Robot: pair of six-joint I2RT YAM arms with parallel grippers.
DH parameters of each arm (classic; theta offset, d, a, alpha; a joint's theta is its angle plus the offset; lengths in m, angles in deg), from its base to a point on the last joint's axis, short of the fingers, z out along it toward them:
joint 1: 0 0.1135 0.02 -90
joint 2: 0 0 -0.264 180
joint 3: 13.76 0 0.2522 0
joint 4: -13.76 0 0.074 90
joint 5: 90 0 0 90
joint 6: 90 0.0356 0 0
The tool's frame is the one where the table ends.
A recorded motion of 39 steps. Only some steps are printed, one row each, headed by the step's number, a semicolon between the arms.
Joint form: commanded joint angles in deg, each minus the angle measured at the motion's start. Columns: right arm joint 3, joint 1, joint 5, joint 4, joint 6, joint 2; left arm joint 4, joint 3, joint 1, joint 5, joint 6, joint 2.
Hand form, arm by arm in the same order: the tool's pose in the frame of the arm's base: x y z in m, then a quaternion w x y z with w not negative. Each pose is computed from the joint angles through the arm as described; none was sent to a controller.
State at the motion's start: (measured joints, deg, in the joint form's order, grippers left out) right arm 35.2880 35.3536 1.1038 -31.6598 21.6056 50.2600; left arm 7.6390 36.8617 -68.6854 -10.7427 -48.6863 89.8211
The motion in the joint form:
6: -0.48 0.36 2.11 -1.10 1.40 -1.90; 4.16 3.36 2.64 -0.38 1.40 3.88
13: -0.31 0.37 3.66 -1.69 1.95 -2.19; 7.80 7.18 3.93 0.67 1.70 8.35
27: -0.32 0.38 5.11 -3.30 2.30 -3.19; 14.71 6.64 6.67 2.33 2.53 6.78
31: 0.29 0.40 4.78 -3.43 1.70 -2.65; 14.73 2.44 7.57 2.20 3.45 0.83
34: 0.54 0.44 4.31 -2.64 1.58 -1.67; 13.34 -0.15 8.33 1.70 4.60 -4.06
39: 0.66 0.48 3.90 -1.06 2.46 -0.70; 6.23 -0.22 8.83 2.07 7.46 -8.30
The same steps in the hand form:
6: 0.1412 0.0990 0.2325 0.33693 -0.09231 0.92329 0.15967; 0.1331 -0.2827 0.1433 0.29773 0.10886 0.90244 -0.29175
13: 0.1407 0.0976 0.2335 0.34129 -0.08300 0.92423 0.14979; 0.1484 -0.3002 0.1433 0.30748 0.10113 0.89303 -0.31260
27: 0.1376 0.0943 0.2340 0.34215 -0.07601 0.92635 0.13797; 0.1638 -0.2971 0.1600 0.34081 0.08369 0.86365 -0.36187
31: 0.1389 0.0955 0.2359 0.34116 -0.08213 0.92613 0.13835; 0.1584 -0.2762 0.1707 0.35481 0.08122 0.85614 -0.36680
34: 0.1416 0.0979 0.2358 0.33986 -0.08489 0.92585 0.14171; 0.1546 -0.2603 0.1797 0.36765 0.08080 0.85195 -0.36398
39: 0.1449 0.1008 0.2359 0.34218 -0.07892 0.92416 0.15039; 0.1506 -0.2486 0.1880 0.36282 0.10374 0.86249 -0.33721

